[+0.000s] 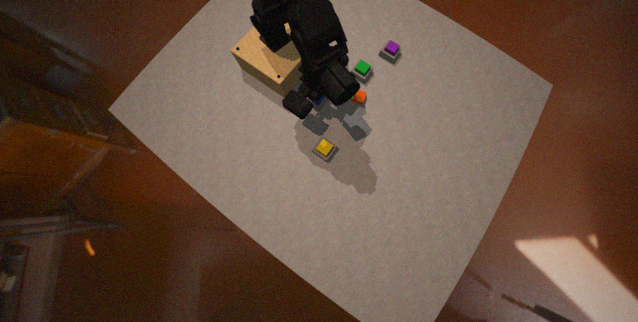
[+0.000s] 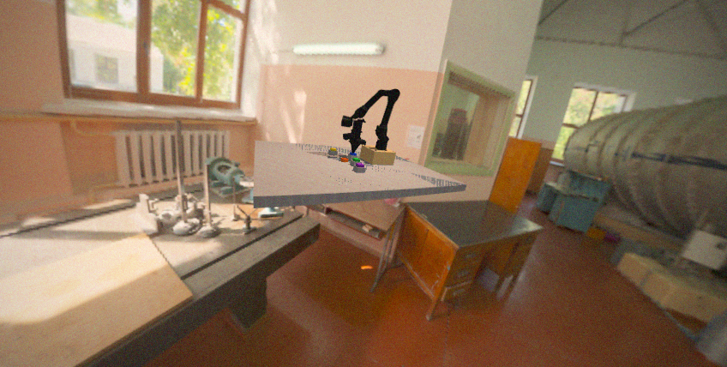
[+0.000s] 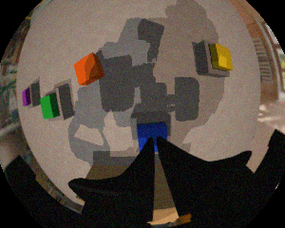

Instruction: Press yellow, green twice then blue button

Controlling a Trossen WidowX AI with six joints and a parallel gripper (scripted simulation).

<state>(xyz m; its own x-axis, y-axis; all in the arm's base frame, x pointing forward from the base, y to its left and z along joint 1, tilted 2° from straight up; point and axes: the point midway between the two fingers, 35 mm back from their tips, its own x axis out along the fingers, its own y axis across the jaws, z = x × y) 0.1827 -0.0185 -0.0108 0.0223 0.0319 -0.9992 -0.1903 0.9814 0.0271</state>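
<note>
Now: the blue button 1 cm below my gripper tip. Round my gripper tip: green button: 16 cm to the left, 2 cm ahead, 1 cm below; small orange block: 9 cm to the left, 7 cm ahead, 3 cm below; yellow button: 11 cm ahead, 8 cm to the right, 1 cm below.
</note>
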